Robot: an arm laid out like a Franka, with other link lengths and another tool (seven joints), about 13 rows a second.
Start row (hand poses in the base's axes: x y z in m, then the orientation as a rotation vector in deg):
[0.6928 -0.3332 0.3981 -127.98 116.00 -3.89]
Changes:
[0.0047 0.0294 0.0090 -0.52 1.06 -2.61]
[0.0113 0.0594 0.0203 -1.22 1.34 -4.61]
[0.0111 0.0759 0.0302 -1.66 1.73 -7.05]
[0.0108 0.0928 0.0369 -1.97 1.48 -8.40]
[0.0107 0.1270 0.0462 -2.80 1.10 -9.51]
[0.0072 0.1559 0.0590 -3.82 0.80 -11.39]
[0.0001 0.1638 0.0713 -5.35 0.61 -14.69]
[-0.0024 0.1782 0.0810 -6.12 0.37 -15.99]
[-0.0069 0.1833 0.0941 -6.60 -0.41 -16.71]
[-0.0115 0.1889 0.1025 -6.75 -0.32 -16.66]
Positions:
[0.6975 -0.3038 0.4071 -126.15 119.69 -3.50]
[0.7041 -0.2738 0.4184 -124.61 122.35 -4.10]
[0.7039 -0.2573 0.4283 -122.44 125.42 -4.36]
[0.7036 -0.2404 0.4350 -121.04 126.88 -5.09]
[0.7035 -0.2062 0.4443 -120.11 128.23 -6.49]
[0.7000 -0.1773 0.4571 -118.43 130.51 -8.07]
[0.6929 -0.1694 0.4694 -115.38 134.52 -10.22]
[0.6904 -0.1550 0.4791 -114.15 136.06 -11.44]
[0.6859 -0.1499 0.4922 -113.19 136.54 -12.88]
[0.6813 -0.1443 0.5006 -113.37 136.61 -12.94]

